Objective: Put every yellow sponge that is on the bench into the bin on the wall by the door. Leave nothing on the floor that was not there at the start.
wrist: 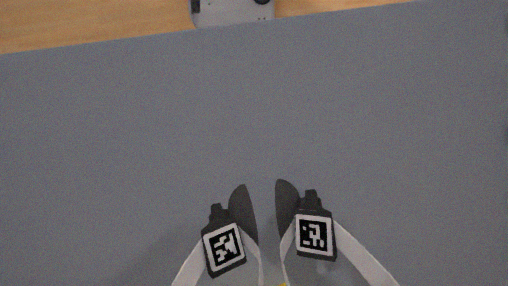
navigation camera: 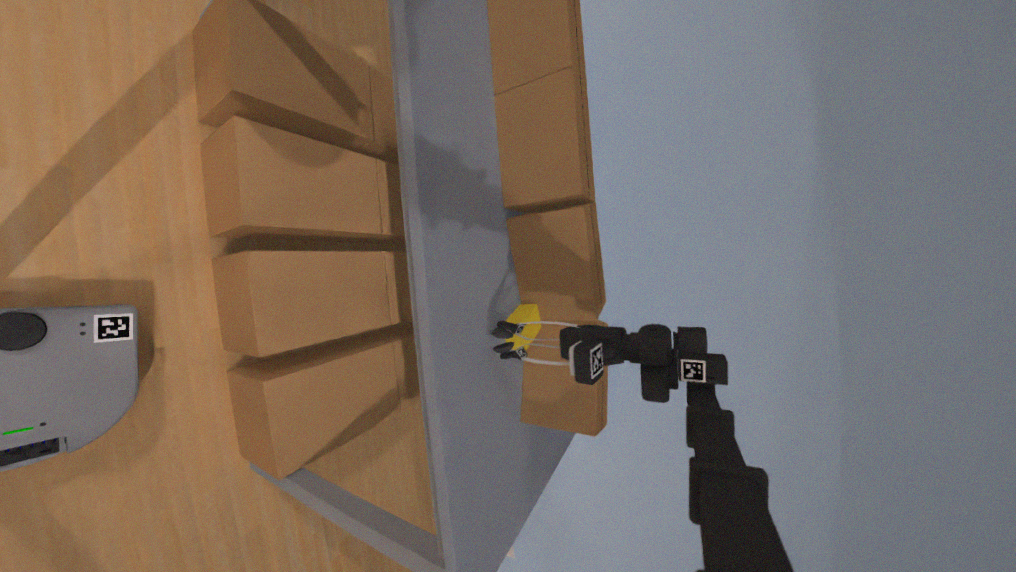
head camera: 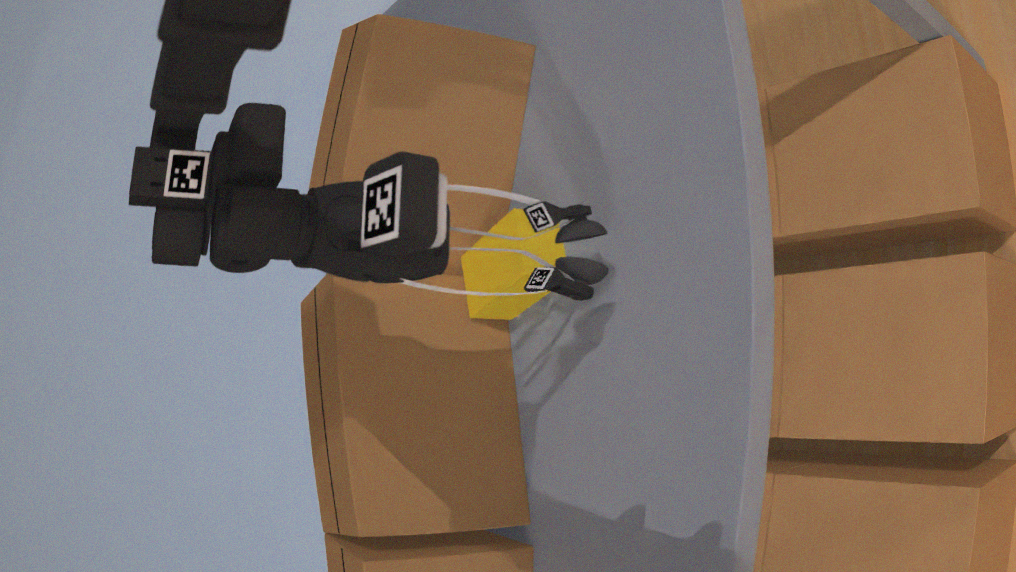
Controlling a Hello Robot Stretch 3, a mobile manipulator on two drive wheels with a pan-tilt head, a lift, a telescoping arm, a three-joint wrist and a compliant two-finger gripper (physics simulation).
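Where they show: gripper, fingertip midpoint: [wrist: 264,202] [navigation camera: 493,339] [head camera: 602,254]; robot's base, link origin: [wrist: 260,12] [navigation camera: 17,329].
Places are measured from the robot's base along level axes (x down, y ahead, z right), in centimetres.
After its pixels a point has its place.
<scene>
A yellow sponge [head camera: 497,274] @(x -95.9, y -1.4, z 62.9 cm) [navigation camera: 521,313] @(x -93.8, y 0.8, z 63.3 cm) lies on the grey bench top [head camera: 639,355] @(x -91.4, y 4.3, z 48.3 cm) [navigation camera: 452,246] @(x -91.4, y 13.7, z 42.2 cm) [wrist: 252,98] @(x -91.4, y -3.9, z 42.7 cm), against a brown block. My gripper [head camera: 600,249] @(x -94.3, y -3.2, z 50.3 cm) [navigation camera: 498,341] @(x -94.3, y -3.2, z 50.3 cm) [wrist: 264,202] @(x -94.3, y -3.2, z 50.3 cm) hangs over the sponge with its fingertips past the sponge's edge, over bare bench. In the wrist view the sponge is almost wholly hidden below the frame.
Brown blocks [head camera: 418,427] @(x -102.1, y 12.6, z 64.5 cm) [navigation camera: 551,277] @(x -100.3, y 8.7, z 65.9 cm) line the wall side of the bench, and more brown blocks [head camera: 888,341] @(x -27.0, y 4.3, z 56.5 cm) [navigation camera: 305,295] @(x -27.0, y 6.3, z 50.3 cm) line its other side. Wooden floor [wrist: 79,23] @(x 0.0, y -76.3, z 2.7 cm) and my base [wrist: 233,9] @(x -15.9, y -10.1, z 5.1 cm) show beyond the bench edge.
</scene>
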